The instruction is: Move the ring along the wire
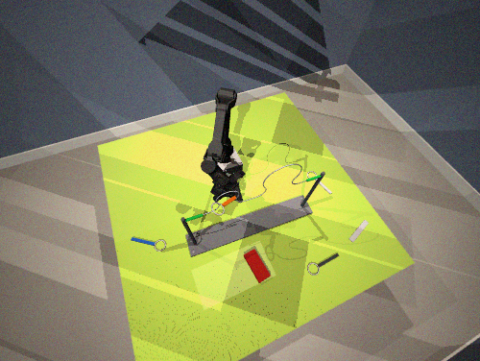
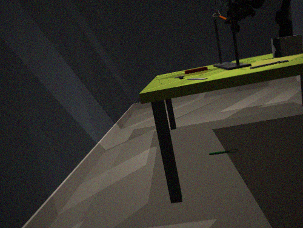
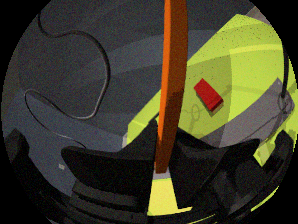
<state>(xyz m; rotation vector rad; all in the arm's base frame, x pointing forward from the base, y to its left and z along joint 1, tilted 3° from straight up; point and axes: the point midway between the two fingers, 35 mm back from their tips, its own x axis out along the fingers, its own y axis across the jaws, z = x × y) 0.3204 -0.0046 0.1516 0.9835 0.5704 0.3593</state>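
My gripper tip is now 70 mm to the left of the orange-handled ring, 50 mm below it and 20 mm short of it. Also, from my gripper tip: blue-handled ring 440 mm to the right, 260 mm below, 20 mm ahead; then red block 260 mm below, 220 mm ahead, 30 mm to the left; then dark-handled ring 340 mm to the left, 270 mm ahead, 260 mm below.
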